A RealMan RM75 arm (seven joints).
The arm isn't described. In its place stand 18 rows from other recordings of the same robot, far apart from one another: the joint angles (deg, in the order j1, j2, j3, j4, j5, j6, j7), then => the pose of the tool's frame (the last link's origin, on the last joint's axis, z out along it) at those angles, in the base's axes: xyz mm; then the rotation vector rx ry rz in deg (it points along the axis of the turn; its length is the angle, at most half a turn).
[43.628, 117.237, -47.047, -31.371, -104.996, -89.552, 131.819] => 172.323, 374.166, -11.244, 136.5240, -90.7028, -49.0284
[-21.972, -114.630, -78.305, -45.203, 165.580, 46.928, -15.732] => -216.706, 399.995, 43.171, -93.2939, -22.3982, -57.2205
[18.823, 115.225, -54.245, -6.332, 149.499, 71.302, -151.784] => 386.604, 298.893, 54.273, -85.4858, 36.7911, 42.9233
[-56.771, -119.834, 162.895, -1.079, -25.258, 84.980, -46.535] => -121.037, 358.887, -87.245, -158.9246, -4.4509, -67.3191
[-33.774, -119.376, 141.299, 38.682, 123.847, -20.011, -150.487] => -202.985, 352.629, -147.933, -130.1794, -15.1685, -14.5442
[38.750, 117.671, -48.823, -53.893, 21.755, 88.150, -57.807] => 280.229, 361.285, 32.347, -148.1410, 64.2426, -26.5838
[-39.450, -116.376, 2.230, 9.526, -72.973, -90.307, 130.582] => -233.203, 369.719, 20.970, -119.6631, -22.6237, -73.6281
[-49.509, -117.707, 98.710, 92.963, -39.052, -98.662, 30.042] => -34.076, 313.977, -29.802, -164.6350, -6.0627, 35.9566
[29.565, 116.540, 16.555, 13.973, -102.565, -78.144, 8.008] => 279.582, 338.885, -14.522, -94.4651, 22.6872, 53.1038
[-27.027, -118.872, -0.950, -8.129, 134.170, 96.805, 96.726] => -236.734, 238.224, -77.289, -67.8049, 96.9164, -8.5789
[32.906, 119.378, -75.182, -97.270, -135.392, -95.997, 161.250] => 102.601, 334.567, 38.653, -149.6475, 58.2022, -3.0039
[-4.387, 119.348, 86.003, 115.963, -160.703, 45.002, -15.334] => 175.981, 306.732, 90.738, -107.4174, 38.1341, 10.9159
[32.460, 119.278, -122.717, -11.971, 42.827, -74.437, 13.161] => 255.346, 373.493, 4.644, -88.1499, 22.7932, 58.8273
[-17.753, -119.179, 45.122, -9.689, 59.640, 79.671, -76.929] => -353.110, 226.602, -60.113, -82.7976, -97.6185, -76.5684
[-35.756, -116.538, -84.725, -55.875, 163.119, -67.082, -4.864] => -266.970, 370.774, -34.083, -111.6026, -76.0911, 35.6999
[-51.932, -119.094, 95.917, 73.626, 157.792, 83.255, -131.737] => -82.273, 387.004, -40.077, -150.9858, 7.5855, 47.2286
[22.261, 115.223, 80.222, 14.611, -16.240, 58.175, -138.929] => 328.269, 325.939, -32.924, -116.1461, 43.7200, 42.7845
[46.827, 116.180, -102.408, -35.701, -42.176, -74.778, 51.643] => 53.607, 353.623, -60.494, -155.2488, -18.8150, 75.1883
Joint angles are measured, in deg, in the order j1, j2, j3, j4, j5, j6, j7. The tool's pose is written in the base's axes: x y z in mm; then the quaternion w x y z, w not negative. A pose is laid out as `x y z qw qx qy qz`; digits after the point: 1 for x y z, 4 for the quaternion.
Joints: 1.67 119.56 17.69 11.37 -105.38 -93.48 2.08
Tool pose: 367.6 166.2 -6.6 0.6790 -0.6353 0.2102 0.3019
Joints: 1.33 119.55 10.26 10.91 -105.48 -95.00 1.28
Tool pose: 357.3 157.7 -20.6 0.6381 -0.6782 0.1918 0.3098
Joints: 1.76 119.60 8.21 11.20 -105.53 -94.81 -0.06
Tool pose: 352.7 158.6 -26.5 0.6261 -0.6926 0.1822 0.3084
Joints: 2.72 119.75 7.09 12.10 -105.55 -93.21 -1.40
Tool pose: 348.4 164.0 -34.6 0.6152 -0.7043 0.1807 0.3049
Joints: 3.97 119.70 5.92 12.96 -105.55 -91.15 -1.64
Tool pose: 344.8 170.9 -42.3 0.5996 -0.7168 0.1848 0.3041
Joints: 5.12 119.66 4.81 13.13 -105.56 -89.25 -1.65
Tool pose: 343.2 176.7 -48.1 0.5855 -0.7298 0.1864 0.2998
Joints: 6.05 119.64 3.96 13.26 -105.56 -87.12 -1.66
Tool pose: 343.0 181.4 -53.7 0.5733 -0.7415 0.1903 0.2920
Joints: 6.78 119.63 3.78 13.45 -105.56 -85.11 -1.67
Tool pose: 343.7 185.7 -57.9 0.5661 -0.7487 0.1959 0.2839
